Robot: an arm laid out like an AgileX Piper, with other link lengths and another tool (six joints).
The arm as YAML. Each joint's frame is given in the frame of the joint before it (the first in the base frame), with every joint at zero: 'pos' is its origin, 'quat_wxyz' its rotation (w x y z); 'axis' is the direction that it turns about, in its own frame. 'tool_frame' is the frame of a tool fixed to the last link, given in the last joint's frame.
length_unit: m
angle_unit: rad
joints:
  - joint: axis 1
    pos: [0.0, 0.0, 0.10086]
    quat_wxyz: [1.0, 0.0, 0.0, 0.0]
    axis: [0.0, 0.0, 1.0]
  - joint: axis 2
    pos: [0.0, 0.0, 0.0]
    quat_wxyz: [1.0, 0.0, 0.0, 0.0]
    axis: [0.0, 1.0, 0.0]
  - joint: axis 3
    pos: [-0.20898, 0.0, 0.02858]
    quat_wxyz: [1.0, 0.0, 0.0, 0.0]
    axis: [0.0, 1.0, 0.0]
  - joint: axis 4
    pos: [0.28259, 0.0, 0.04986]
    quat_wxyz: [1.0, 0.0, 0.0, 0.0]
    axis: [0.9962, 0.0, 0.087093]
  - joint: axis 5
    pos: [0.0, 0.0, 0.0]
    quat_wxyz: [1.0, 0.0, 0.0, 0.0]
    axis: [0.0, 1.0, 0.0]
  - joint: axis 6
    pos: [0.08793, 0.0, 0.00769]
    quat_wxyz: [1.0, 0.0, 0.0, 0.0]
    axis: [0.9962, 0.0, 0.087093]
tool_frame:
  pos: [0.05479, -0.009, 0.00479]
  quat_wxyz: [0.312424, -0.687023, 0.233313, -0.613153]
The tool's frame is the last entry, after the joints.
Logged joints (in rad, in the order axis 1, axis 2, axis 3, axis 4, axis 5, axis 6), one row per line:
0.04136 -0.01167 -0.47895 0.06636 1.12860 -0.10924
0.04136 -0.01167 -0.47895 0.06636 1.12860 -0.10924
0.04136 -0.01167 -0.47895 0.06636 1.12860 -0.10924
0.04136 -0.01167 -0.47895 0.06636 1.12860 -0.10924
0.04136 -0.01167 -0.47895 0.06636 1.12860 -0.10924
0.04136 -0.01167 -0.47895 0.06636 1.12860 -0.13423
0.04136 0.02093 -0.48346 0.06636 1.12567 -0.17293
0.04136 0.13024 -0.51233 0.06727 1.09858 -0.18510
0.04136 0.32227 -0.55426 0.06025 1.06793 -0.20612
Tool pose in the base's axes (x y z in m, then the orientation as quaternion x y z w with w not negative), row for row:
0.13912 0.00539 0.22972 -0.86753 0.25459 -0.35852 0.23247
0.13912 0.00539 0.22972 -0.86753 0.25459 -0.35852 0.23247
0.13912 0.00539 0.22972 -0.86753 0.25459 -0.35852 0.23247
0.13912 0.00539 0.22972 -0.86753 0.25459 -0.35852 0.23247
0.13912 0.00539 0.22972 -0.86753 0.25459 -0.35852 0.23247
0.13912 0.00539 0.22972 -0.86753 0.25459 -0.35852 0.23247
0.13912 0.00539 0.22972 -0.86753 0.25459 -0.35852 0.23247
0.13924 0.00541 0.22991 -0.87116 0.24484 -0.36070 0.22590
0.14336 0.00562 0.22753 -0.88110 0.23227 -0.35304 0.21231
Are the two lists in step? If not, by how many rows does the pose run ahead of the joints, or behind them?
The pose runs 2 rows behind the joints: the pose in row i belongs to the joints in row i - 2.
